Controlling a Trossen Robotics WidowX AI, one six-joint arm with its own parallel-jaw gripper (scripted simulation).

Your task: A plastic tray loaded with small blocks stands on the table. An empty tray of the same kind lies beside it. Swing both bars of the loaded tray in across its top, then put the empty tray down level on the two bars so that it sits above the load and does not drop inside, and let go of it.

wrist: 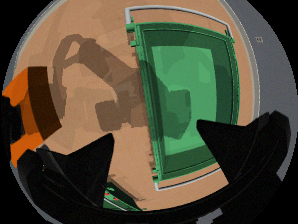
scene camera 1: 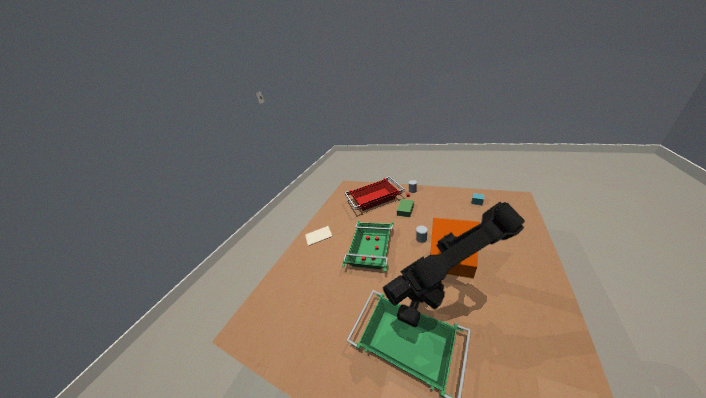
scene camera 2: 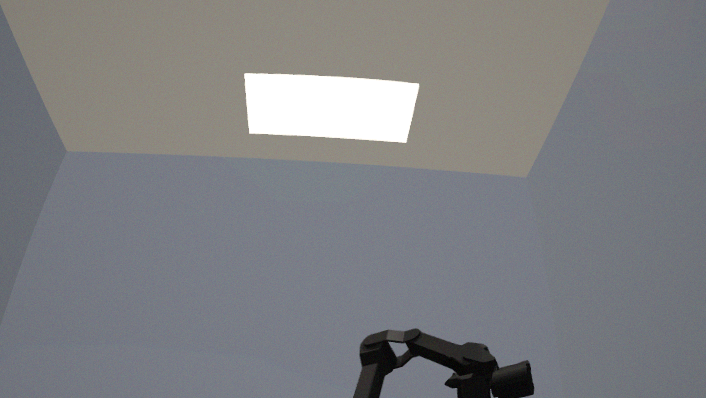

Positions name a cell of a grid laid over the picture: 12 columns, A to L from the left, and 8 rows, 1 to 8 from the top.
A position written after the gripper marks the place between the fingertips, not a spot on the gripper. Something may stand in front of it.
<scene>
gripper: wrist G5; scene camera 1 H7; not seen in scene camera 2 (out of frame)
</scene>
